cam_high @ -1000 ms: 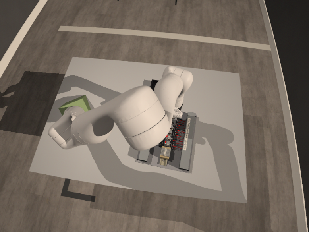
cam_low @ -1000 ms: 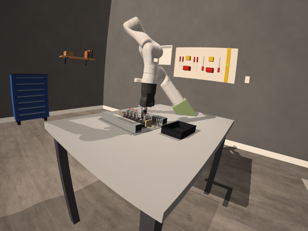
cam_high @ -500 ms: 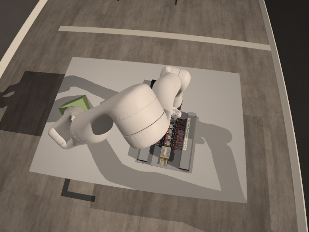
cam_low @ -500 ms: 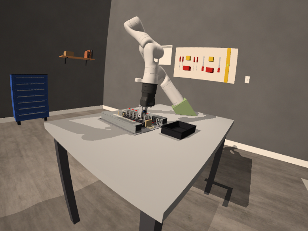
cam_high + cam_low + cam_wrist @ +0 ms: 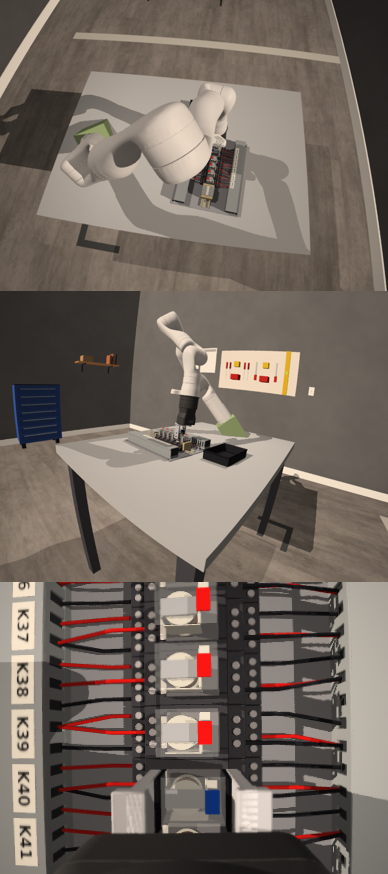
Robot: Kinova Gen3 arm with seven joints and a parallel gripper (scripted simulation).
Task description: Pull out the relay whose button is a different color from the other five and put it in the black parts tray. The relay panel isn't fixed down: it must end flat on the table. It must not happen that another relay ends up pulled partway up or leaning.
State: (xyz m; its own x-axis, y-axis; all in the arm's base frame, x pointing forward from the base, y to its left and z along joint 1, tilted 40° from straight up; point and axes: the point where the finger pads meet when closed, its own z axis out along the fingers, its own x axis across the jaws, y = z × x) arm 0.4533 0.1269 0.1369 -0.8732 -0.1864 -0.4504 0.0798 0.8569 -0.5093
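My gripper is now 10 mm above the relay. The rest, counted from my hand: black parts tray (50 mm behind, 200 mm to the left, 50 mm below); then relay panel (70 mm to the right, 40 mm below).
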